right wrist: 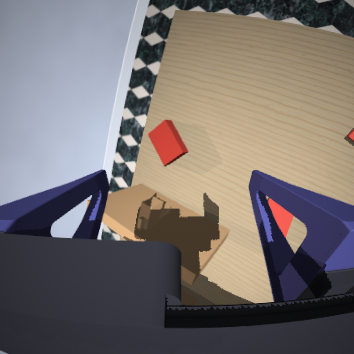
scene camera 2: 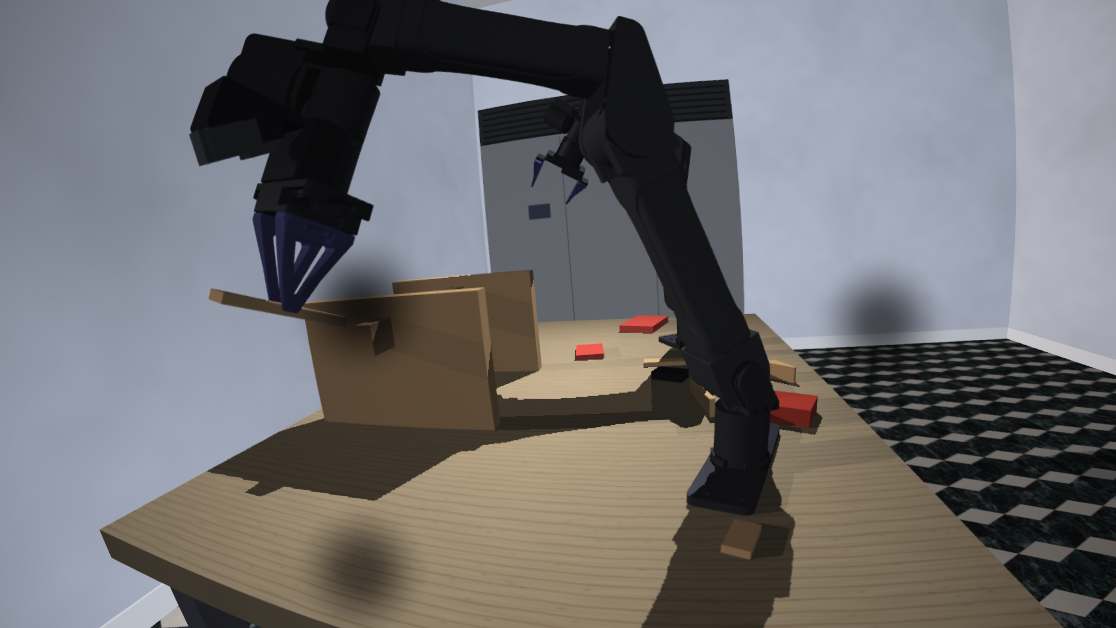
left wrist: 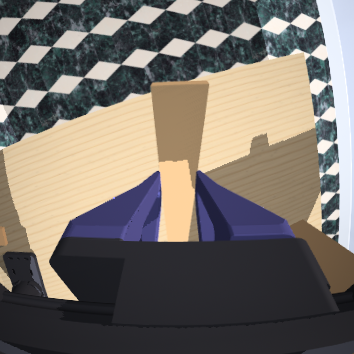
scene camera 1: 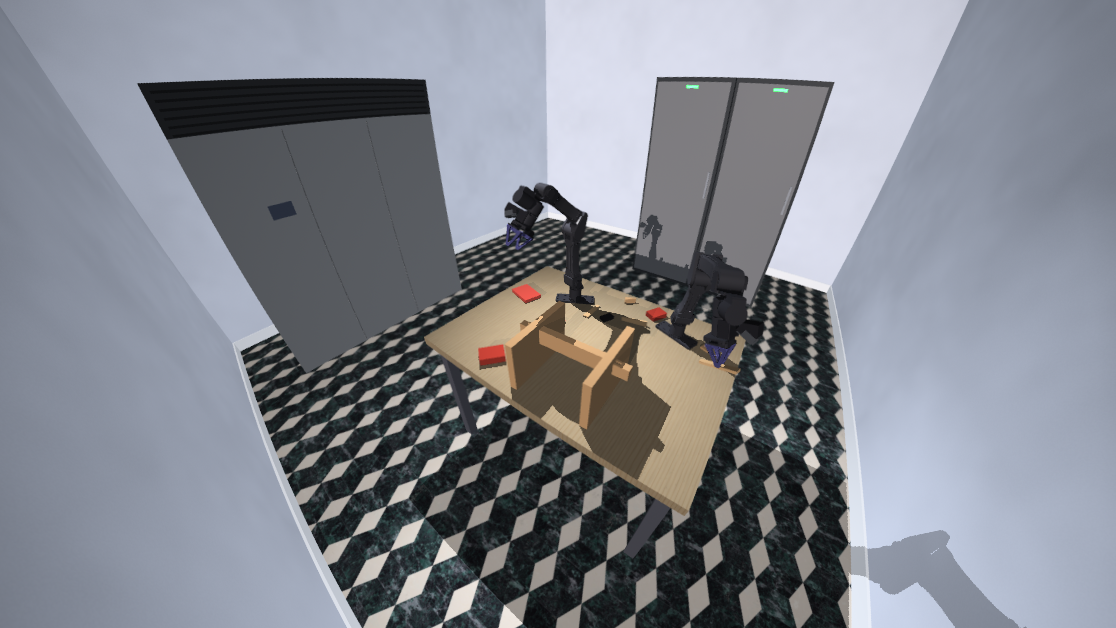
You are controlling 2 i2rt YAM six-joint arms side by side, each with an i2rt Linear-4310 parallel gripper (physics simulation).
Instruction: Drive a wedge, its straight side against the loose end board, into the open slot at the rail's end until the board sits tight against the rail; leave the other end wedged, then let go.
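Places are measured from the left arm's base along level axes (x right, y ahead, z up), in millimetres.
Pixels of known places: left gripper, between the fingertips: (scene camera 2: 283, 309) (left wrist: 177, 178) (scene camera 1: 718, 366); right gripper, between the fingertips: (right wrist: 178, 177) (scene camera 2: 549, 195) (scene camera 1: 511, 247); left arm's base, origin of its link: (scene camera 2: 739, 463) (left wrist: 30, 287) (scene camera 1: 675, 335); right arm's base, origin of its link: (scene camera 1: 574, 299).
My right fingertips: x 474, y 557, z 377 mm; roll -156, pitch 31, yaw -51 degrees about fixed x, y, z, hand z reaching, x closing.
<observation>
For each thing: its middle in the pictures, then the offset to it from my right fingertips. "spot": a spot on its surface instead. Level surfaces: height alone.
- long tapered wooden wedge, middle of its body: (left wrist: 182, 179) (scene camera 2: 283, 309) (scene camera 1: 718, 366) dx -799, dy -266, dz -143 mm
- upright end board, middle of its body: (scene camera 2: 394, 361) (scene camera 1: 608, 375) dx -556, dy -63, dz -274 mm
- rail, middle of its body: (scene camera 1: 571, 348) dx -420, dy -5, dz -224 mm
- second end board, middle of its body: (scene camera 2: 464, 323) (right wrist: 158, 220) (scene camera 1: 538, 343) dx -288, dy +51, dz -274 mm
- rail's end, a spot on its surface: (scene camera 2: 382, 335) spot: dx -590, dy -92, dz -223 mm
- table, height of its surface: dz -377 mm
- small wooden block, middle of its body: (scene camera 2: 741, 538) dx -614, dy -590, dz -373 mm
My left gripper (scene camera 1: 719, 365) (scene camera 2: 282, 304) (left wrist: 177, 178) is shut on a long tapered wooden wedge (scene camera 2: 234, 298) (left wrist: 180, 120), held above the table. In scene camera 2 the wedge slopes, its right part in front of the upright end board (scene camera 2: 405, 374) (scene camera 1: 597, 394). The rail (scene camera 1: 573, 349) spans between this board and a second end board (scene camera 1: 522, 359) (right wrist: 125, 207). The rail's end (scene camera 1: 622, 370) (scene camera 2: 382, 335) sticks out through the first board; its slot is too small or shaded to make out. My right gripper (scene camera 1: 517, 245) (scene camera 2: 550, 194) (right wrist: 178, 177) is open and empty, high up.
Red blocks lie on the table (scene camera 1: 686, 437) (scene camera 2: 546, 546): one (scene camera 1: 526, 292) (scene camera 2: 643, 323) farther back, one (scene camera 1: 491, 354) (scene camera 2: 589, 351) (right wrist: 167, 142) beside the second end board, one (scene camera 1: 656, 313) (scene camera 2: 796, 409) between the arm bases. A small wooden block (scene camera 2: 739, 538) lies near the left arm's base.
</observation>
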